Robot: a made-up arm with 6 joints. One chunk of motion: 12 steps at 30 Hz.
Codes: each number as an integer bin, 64 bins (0 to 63) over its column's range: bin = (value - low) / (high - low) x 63, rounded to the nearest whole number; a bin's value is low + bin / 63 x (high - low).
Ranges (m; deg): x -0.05..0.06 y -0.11..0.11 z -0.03..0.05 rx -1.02..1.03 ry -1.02..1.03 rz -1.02..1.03
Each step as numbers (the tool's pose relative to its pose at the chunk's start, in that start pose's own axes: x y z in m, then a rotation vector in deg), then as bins.
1 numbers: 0.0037 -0.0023 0.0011 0.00 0.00 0.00
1 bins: 31 31 24 31 31 31
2 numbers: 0.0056 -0.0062 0.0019 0.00 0.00 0.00
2 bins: 32 30 25 31 31 31
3 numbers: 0.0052 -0.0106 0.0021 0.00 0.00 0.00
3 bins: 32 28 25 31 31 31
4 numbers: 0.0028 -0.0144 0.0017 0.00 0.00 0.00
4 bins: 30 27 25 31 31 31
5 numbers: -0.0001 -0.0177 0.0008 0.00 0.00 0.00
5 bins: 29 26 24 31 31 31
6 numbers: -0.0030 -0.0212 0.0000 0.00 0.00 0.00
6 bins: 27 25 24 31 31 31
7 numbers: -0.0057 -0.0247 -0.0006 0.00 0.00 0.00
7 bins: 25 24 23 31 31 31
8 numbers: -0.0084 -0.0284 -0.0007 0.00 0.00 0.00
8 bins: 24 23 23 31 31 31
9 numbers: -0.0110 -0.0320 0.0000 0.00 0.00 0.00
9 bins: 22 22 24 31 31 31
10 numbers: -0.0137 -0.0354 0.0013 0.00 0.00 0.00
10 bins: 21 21 25 31 31 31
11 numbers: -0.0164 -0.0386 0.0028 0.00 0.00 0.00
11 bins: 19 20 26 31 31 31
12 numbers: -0.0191 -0.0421 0.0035 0.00 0.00 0.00
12 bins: 18 19 26 31 31 31
